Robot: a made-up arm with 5 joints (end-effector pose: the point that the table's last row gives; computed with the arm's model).
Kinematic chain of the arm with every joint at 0, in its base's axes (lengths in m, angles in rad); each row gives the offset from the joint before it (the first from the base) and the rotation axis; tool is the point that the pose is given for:
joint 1: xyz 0 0 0.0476 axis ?
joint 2: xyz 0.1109 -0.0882 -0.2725 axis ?
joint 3: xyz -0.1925 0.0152 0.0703 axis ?
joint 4: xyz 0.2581 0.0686 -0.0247 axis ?
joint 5: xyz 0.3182 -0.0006 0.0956 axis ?
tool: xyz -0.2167 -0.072 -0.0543
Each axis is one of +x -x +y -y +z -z.
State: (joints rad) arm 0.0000 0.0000 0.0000 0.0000 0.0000
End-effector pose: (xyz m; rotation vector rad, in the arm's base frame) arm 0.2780 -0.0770 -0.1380 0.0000 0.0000 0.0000
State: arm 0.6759 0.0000 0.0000 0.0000 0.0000
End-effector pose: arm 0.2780 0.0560 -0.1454 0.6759 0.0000 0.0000
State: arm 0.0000 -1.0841 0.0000 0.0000 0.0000
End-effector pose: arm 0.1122 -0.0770 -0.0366 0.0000 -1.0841 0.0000
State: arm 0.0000 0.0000 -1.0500 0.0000 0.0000
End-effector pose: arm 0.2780 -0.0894 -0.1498 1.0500 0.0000 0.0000
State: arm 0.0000 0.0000 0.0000 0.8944 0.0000
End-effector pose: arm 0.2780 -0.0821 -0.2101 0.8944 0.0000 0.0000
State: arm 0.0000 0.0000 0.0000 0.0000 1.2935
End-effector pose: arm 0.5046 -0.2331 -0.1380 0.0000 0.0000 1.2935
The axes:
joint 1: +x
joint 2: +y
joint 3: -x
joint 4: +x
joint 5: +z

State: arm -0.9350 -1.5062 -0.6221 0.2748 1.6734
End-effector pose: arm 0.1888 0.0636 0.3001 -0.9495 -0.8009 2.6972
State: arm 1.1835 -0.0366 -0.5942 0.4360 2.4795
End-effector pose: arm 0.7079 0.1626 -0.1023 0.7868 -2.4509 1.2165
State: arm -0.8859 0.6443 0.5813 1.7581 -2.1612
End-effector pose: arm 0.6048 -0.2644 -0.1902 -0.2199 0.5524 -2.6689
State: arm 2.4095 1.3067 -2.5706 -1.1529 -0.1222
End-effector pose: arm 0.2389 0.3926 0.2374 -1.9447 -1.5783 -0.8309
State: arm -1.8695 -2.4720 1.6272 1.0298 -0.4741
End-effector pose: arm -0.0243 -0.1655 0.1508 -0.3370 -2.2235 1.4245
